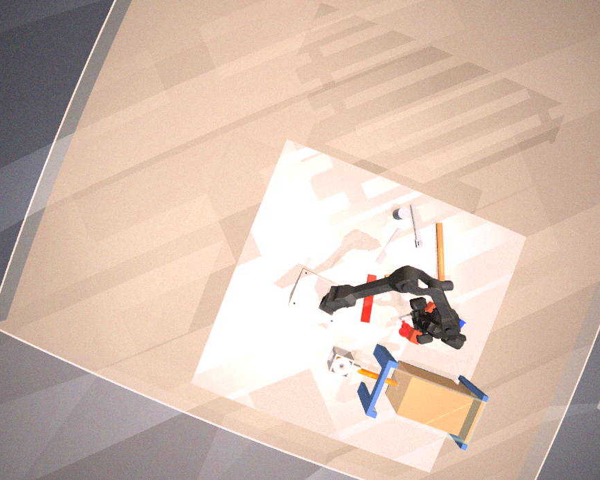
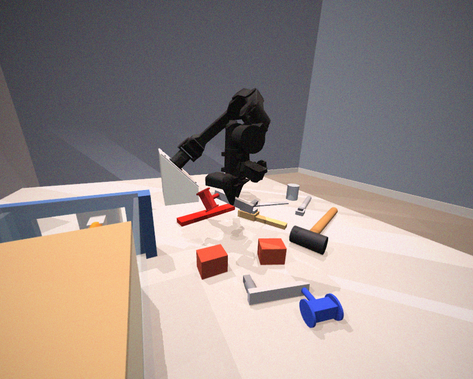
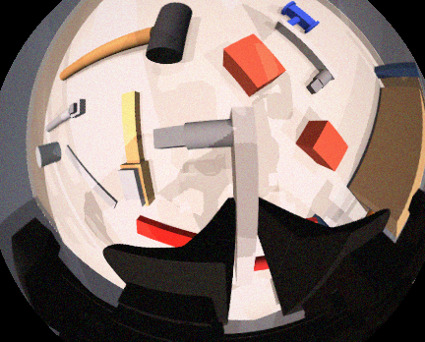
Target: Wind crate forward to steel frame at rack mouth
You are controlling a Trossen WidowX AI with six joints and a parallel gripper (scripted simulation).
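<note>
Now: gripper tip 60 mm to the left of the red knob, 20 mm below it and 10 mm past it. From my gripper tip the other things lie so: brush: 130 mm to the left, 90 mm below, 80 mm behind; then red bar: 170 mm behind, 100 mm below, 40 mm to the right; then winch handle: 20 mm to the right, 10 mm above.
</note>
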